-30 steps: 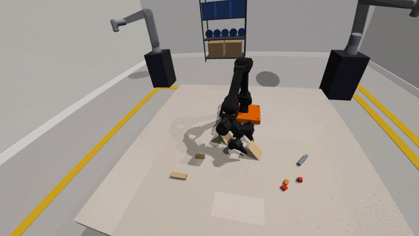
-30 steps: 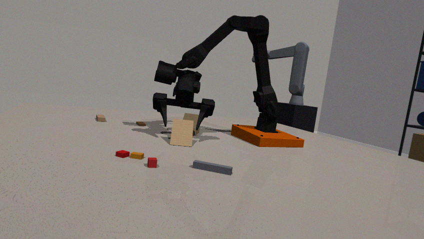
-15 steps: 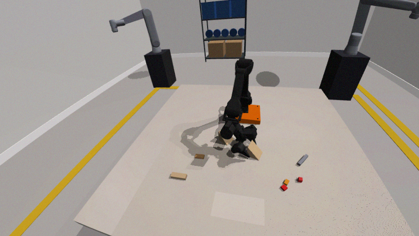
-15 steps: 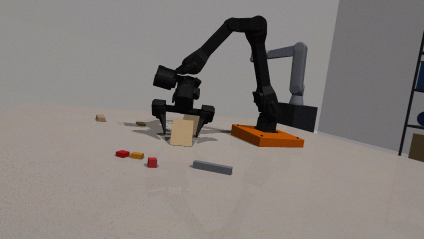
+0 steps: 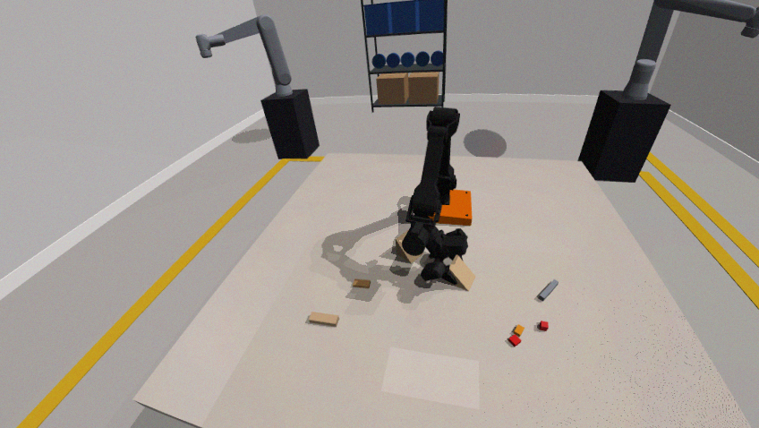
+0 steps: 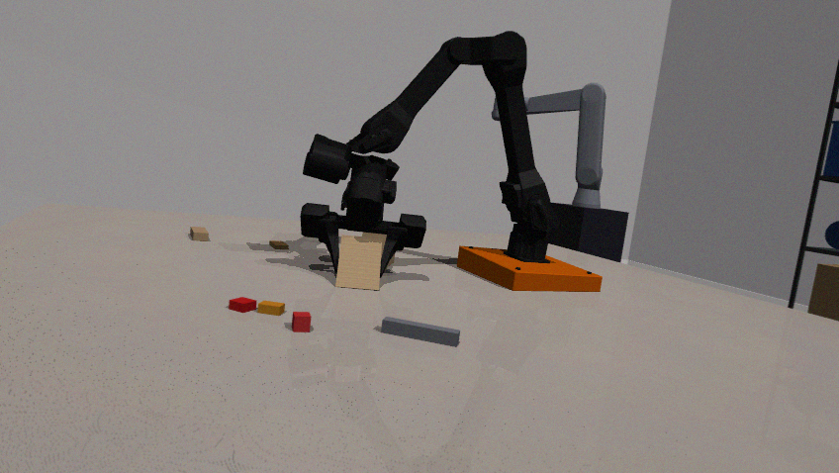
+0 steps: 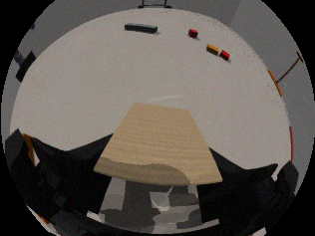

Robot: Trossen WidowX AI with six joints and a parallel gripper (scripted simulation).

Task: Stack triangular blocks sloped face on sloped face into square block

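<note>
The orange cube lies 15 cm ahead of my gripper tip, 14 cm to the left of it and 1 cm below it. From my gripper tip the other things lie so: grey bar 24 cm to the left, 2 cm ahead, 1 cm below.
</note>
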